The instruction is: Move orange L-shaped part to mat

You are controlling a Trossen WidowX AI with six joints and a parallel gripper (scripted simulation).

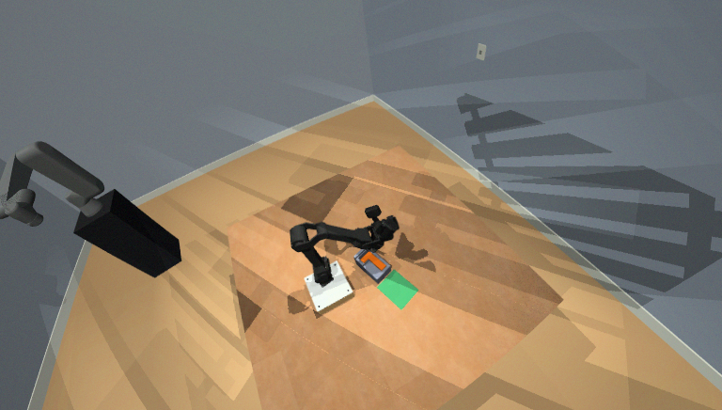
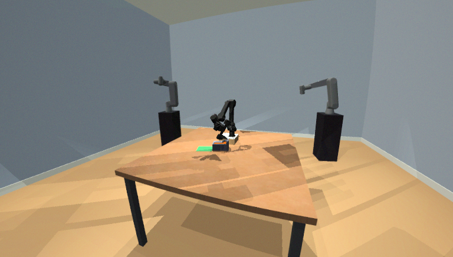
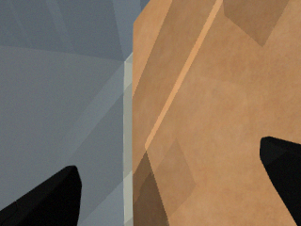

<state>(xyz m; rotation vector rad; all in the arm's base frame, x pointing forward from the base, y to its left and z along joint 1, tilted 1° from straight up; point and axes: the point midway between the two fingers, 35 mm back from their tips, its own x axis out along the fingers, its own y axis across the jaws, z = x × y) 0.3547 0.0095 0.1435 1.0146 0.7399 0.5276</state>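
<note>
The orange l-shaped part lies 160 mm behind my gripper tip, 150 mm below it and 100 mm to the right of it. From my gripper tip the other things lie so: green mat 270 mm to the right, 210 mm below, 140 mm behind.
</note>
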